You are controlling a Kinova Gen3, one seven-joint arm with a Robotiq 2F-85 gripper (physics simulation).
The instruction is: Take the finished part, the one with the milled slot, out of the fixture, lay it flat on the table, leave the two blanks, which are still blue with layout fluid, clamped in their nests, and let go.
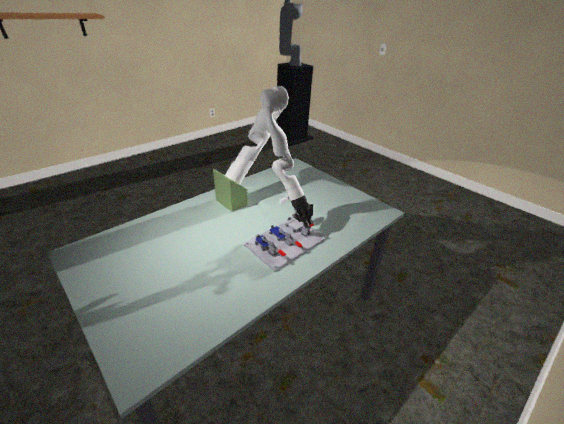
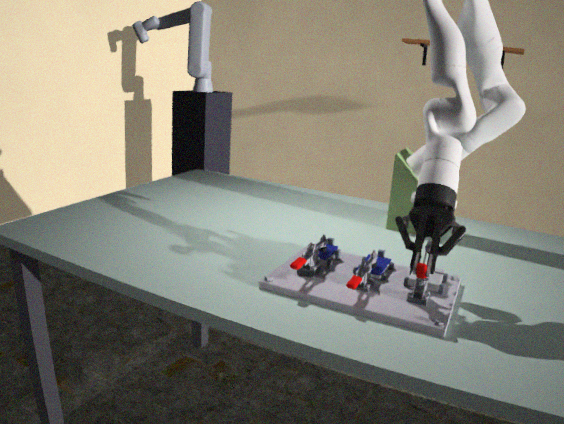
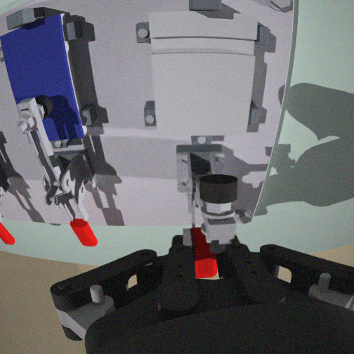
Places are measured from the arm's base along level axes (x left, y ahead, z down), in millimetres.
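Pixels of known places: gripper, fingertip midpoint: (image 1: 310,227) (image 2: 420,275); arm's base at its link origin: (image 1: 232,180) (image 2: 417,172).
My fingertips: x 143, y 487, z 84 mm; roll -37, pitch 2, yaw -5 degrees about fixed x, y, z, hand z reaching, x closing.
For each thing: its top centre in the pictures, then the offset to it from my fingertips. Level surfaces: height alone.
- bare grey finished part at its top centre: (image 2: 427,274) (image 1: 295,223) dy -103, dx -7, dz +39 mm
- pale fixture plate at its top centre: (image 2: 366,280) (image 1: 285,239) dy -49, dx -114, dz +60 mm
- greenish table at its surface level: dz +75 mm
My gripper (image 1: 307,229) (image 2: 423,264) (image 3: 203,240) is shut on the red handle (image 3: 205,269) of the right-hand toggle clamp. That clamp's arm is swung up and back, its black tip (image 3: 218,189) clear of the part. The bare grey finished part (image 1: 295,224) (image 3: 202,85), with a milled slot across its far end, lies flat between its nest's locating blocks. One blue blank (image 1: 277,232) (image 2: 380,266) (image 3: 40,75) sits in the middle nest under its clamp's black tip. The other blue blank (image 1: 261,242) (image 2: 327,251) sits in the far nest, its clamp down.
The pale fixture plate (image 1: 310,242) (image 2: 390,307) (image 3: 130,165) lies on the greenish table (image 1: 165,300) (image 2: 200,280). Two red clamp handles (image 2: 298,263) (image 2: 354,282) stick out toward its front edge. A green block (image 1: 230,193) (image 2: 400,200) stands by the arm's base.
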